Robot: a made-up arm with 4 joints.
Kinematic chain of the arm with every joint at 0, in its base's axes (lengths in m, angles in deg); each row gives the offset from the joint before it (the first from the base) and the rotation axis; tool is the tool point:
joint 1: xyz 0 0 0.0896 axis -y
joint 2: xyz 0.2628 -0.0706 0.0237 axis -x
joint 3: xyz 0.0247 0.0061 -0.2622 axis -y
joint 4: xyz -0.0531 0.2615 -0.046 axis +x
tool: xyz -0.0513 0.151 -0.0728
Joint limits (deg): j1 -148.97..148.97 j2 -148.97..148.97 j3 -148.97..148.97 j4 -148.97..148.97
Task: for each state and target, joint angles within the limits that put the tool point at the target. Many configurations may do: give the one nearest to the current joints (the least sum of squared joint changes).
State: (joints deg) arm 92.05 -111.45 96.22 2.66
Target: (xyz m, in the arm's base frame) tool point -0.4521 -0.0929 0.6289
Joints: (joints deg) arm 77.02 -131.05 103.64 1.39
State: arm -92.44 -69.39 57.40 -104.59
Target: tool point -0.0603 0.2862 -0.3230
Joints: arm -71.20 -42.60 72.14 -127.48
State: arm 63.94 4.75 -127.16 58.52
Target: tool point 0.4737 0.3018 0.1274
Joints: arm 37.53 7.43 -139.59 60.21
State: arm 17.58 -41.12 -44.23 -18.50
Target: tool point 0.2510 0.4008 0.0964
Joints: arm 61.85 -14.58 -26.94 -14.61
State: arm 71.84 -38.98 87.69 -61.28
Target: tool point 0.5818 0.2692 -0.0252
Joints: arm 28.15 -3.03 74.84 -46.70
